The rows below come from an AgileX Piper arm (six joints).
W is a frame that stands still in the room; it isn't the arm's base.
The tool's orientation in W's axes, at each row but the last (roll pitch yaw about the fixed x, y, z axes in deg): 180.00, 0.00, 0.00; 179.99, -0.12, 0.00; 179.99, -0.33, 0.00; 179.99, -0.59, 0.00; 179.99, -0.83, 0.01; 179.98, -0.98, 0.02; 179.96, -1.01, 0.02; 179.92, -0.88, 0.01; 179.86, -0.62, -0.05; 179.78, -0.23, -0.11; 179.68, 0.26, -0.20
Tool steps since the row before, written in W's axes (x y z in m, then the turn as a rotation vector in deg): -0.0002, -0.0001, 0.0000, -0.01, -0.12, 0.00; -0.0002, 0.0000, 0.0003, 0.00, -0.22, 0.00; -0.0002, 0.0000, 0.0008, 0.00, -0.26, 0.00; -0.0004, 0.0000, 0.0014, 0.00, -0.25, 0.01; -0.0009, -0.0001, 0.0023, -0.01, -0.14, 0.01; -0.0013, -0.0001, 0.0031, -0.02, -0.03, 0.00; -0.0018, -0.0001, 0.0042, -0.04, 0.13, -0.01; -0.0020, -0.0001, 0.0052, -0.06, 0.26, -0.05; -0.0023, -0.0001, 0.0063, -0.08, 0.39, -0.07; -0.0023, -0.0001, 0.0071, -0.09, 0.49, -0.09; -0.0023, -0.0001, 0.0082, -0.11, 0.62, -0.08
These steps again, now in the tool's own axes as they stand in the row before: -0.0002, 0.0001, 0.0000, -0.01, 0.12, 0.00; -0.0002, 0.0000, -0.0003, 0.00, 0.22, 0.00; -0.0002, 0.0000, -0.0008, 0.00, 0.26, 0.00; -0.0004, 0.0000, -0.0014, 0.00, 0.25, -0.01; -0.0009, 0.0001, -0.0023, -0.01, 0.14, -0.01; -0.0012, 0.0001, -0.0031, -0.02, 0.03, 0.00; -0.0017, 0.0001, -0.0042, -0.04, -0.13, 0.01; -0.0019, 0.0001, -0.0052, -0.06, -0.26, 0.05; -0.0022, 0.0001, -0.0063, -0.08, -0.39, 0.07; -0.0023, 0.0001, -0.0071, -0.09, -0.49, 0.09; -0.0023, 0.0002, -0.0082, -0.11, -0.62, 0.08
